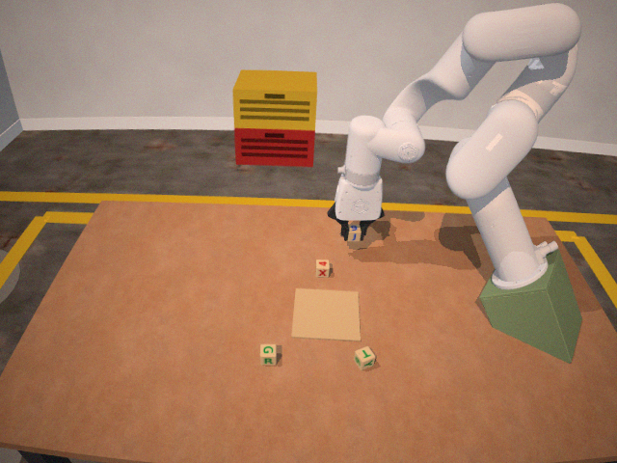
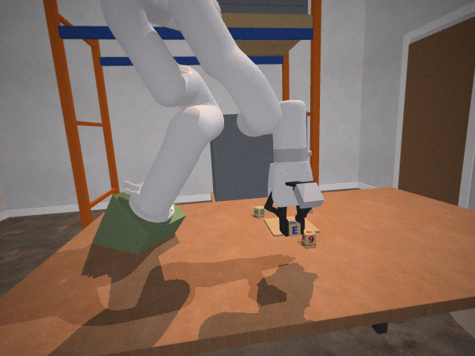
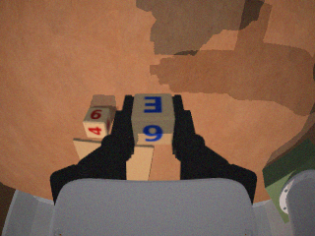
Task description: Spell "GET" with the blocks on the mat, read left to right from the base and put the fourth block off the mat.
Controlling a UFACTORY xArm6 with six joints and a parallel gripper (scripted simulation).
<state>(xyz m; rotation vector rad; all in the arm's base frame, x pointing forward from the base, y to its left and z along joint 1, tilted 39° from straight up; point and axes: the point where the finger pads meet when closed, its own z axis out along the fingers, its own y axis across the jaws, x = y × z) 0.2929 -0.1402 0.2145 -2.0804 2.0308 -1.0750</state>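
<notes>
The e block lies 1 cm below my hand. The rest, counted from my hand: tan mat: 18 cm to the left, 9 cm ahead, 8 cm below; t block: 32 cm to the left, 7 cm below, 4 cm ahead; red-lettered block: 8 cm ahead, 7 cm below, 5 cm to the left.
</notes>
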